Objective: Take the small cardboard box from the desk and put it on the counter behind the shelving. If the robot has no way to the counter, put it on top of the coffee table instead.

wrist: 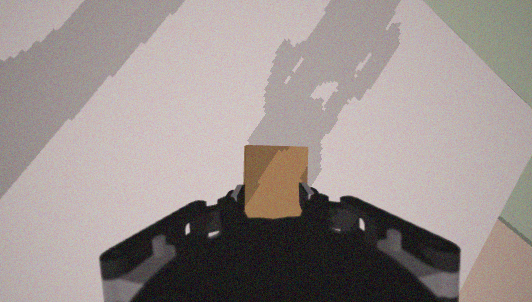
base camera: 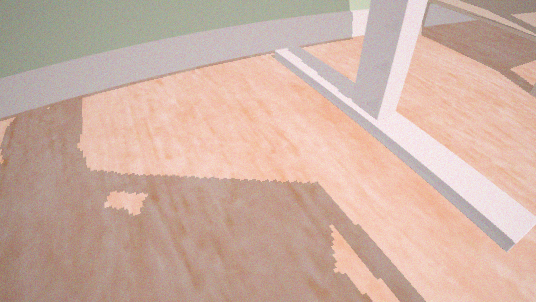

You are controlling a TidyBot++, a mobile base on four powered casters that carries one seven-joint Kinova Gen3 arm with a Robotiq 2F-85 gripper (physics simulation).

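Places are measured from the arm's base along level axes (x back, y left, z down), in metres.
Pixels of known places: gripper, fingertip midpoint: [wrist: 272, 193].
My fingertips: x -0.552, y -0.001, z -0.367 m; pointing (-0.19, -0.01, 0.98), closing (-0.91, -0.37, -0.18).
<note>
Ahead of a thing's pixels: the offset from my fingertips to its top centre. "spot": to the spot under its first point. Level surfaces: height alone.
The small cardboard box @[dx -0.004, dy +0.000, dz -0.007 m] [wrist: 274, 185] is brown and sits between the two fingertips in the wrist view, low in the middle. My gripper [wrist: 272, 193] is shut on it, with one finger against its left side and one against its right side. The white desk top @[dz +0.044 m] [wrist: 165, 130] lies below the box, with grey shadows across it. Whether the box touches the desk top cannot be told. The near end of the box is hidden by the gripper body. The counter, the shelving and the coffee table cannot be made out in these views.
In the base camera view a white desk leg @[spot: dx -0.045, dy -0.183, dz +0.622 m] [base camera: 382, 60] rises from a long white foot bar [base camera: 450, 165] on the wooden floor @[dz +0.764 m] [base camera: 210, 120], at the right. A green wall [base camera: 150, 30] with a grey baseboard [base camera: 200, 47] runs behind. The desk's edge shows at right in the wrist view.
</note>
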